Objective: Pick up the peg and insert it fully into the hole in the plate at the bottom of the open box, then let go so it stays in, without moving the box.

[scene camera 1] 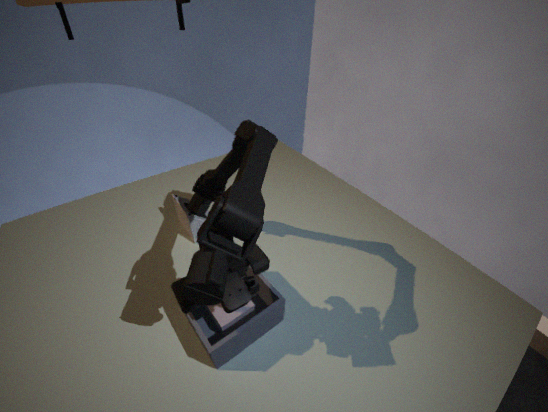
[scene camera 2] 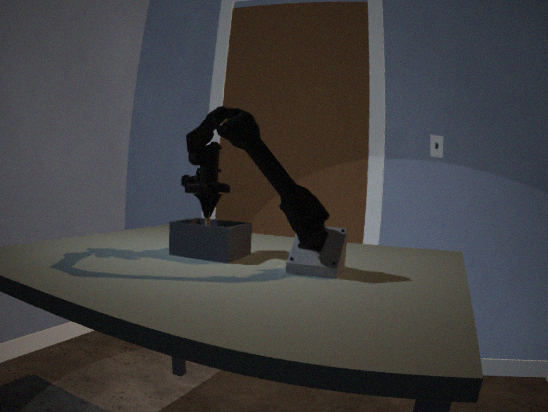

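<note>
The open grey box stands upright on the table. The pale plate lies at its bottom in scene camera 1; its hole is hidden under the arm. My gripper points straight down over the box, its fingertips at about the height of the box rim. It is shut on the tan peg, which stands upright and reaches down inside the box. The peg's lower end is hidden behind the box wall in scene camera 2. In scene camera 1 the arm hides the fingertips and the peg.
The arm's light grey base stands on the table, to the right of the box in scene camera 2. The box walls surround the plate closely. A table edge runs along the front in scene camera 2.
</note>
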